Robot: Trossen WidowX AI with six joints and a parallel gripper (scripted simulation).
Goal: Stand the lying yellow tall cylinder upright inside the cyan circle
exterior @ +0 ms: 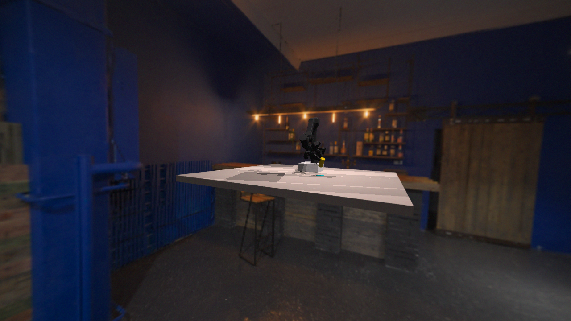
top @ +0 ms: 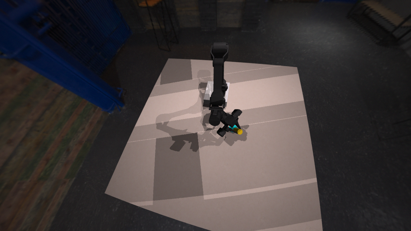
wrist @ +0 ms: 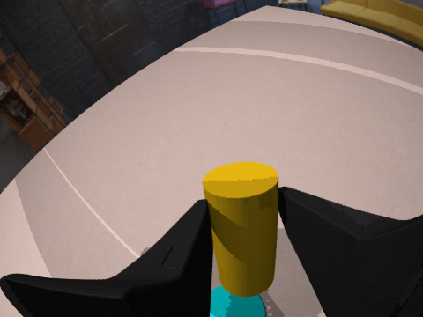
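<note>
Right now my gripper tip is 12 cm above the cyan circle, 5 cm past it and 3 cm to the left of it. The rest, counted from my gripper tip: yellow tall cylinder (2 cm below, 1 cm to the right, 1 cm behind).
</note>
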